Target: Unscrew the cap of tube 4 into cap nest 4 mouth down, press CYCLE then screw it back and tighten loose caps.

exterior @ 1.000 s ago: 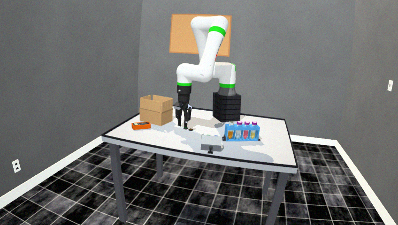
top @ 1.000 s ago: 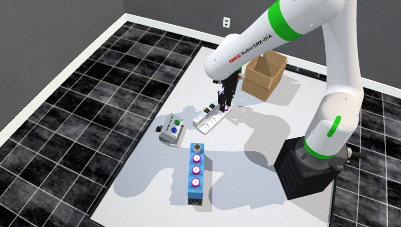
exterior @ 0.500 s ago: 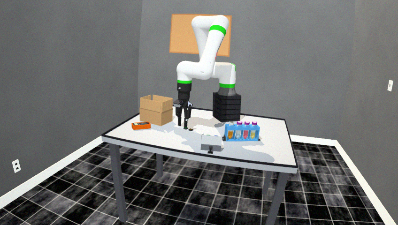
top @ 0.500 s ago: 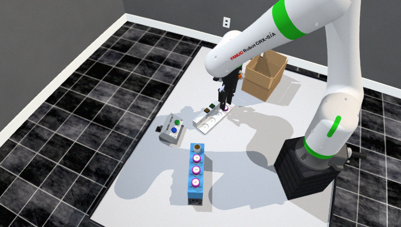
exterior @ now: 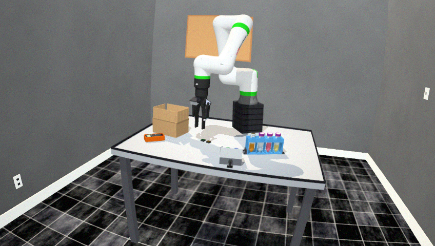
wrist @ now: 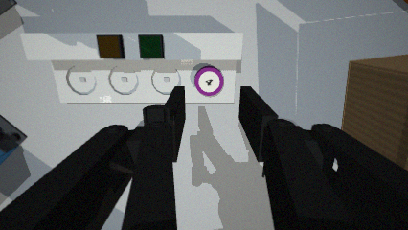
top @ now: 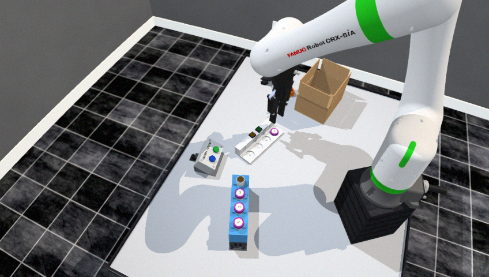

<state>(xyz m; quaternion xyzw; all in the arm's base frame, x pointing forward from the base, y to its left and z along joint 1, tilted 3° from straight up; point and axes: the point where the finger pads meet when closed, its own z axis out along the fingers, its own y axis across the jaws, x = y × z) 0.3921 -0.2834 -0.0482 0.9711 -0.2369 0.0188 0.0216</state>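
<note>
My gripper is now 23 cm to the right of the blue cycle key, 20 cm short of it and 7 cm above it. Round my hand: green ready key (20 cm ahead, 19 cm to the left, 7 cm below); then orange multimeter (29 cm to the right, 12 cm below, 1 cm ahead); then grey key housing (22 cm ahead, 21 cm to the left, 8 cm below).
</note>
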